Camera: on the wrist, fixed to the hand. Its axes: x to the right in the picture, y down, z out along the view.
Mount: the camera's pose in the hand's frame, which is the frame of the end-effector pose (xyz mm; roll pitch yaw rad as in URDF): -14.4 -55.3 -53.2 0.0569 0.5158 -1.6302
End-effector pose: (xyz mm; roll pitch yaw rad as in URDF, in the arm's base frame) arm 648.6 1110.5 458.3 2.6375 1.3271 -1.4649
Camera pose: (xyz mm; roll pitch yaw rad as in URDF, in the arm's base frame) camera 724.0 1102.6 477.1 -1.7286 -0.0531 0.1063
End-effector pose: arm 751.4 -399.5 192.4 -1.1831 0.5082 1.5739
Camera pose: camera 821.5 -396.7 226.6 -0.5021 -0.5999 0.3176
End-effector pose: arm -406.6 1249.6 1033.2 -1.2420 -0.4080 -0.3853
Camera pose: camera -457.4 1196.6 1059.8 0.6432 -0.6282 -2.3497
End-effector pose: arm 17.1 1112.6 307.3 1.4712 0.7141 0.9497
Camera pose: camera -50.8 1099.2 271.2 -1.9022 0.7158 -2.7576
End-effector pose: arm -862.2 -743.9 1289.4 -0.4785 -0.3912 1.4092
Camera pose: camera -790.4 -760.7 1263.8 0.4755 0.0548 -0.1949
